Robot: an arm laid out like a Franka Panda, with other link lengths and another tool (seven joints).
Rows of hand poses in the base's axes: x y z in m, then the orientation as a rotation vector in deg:
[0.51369 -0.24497 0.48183 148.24 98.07 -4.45]
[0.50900 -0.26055 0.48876 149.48 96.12 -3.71]
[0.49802 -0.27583 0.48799 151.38 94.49 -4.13]
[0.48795 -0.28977 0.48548 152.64 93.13 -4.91]
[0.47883 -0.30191 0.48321 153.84 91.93 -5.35]
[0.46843 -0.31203 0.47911 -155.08 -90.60 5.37]
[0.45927 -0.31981 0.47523 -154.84 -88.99 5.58]
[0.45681 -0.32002 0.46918 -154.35 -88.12 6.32]
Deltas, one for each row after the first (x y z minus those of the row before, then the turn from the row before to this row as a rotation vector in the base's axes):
[-0.00469 -0.01558 0.00693 0.21 -0.47 -1.48]
[-0.01098 -0.01528 -0.00077 0.47 0.58 -1.56]
[-0.01007 -0.01394 -0.00251 0.04 0.59 -1.18]
[-0.00912 -0.01214 -0.00227 0.20 0.43 -1.07]
[-0.01040 -0.01012 -0.00410 0.85 0.50 -1.16]
[-0.00916 -0.00778 -0.00388 0.77 0.63 -0.84]
[-0.00246 -0.00021 -0.00605 0.46 0.84 -0.35]

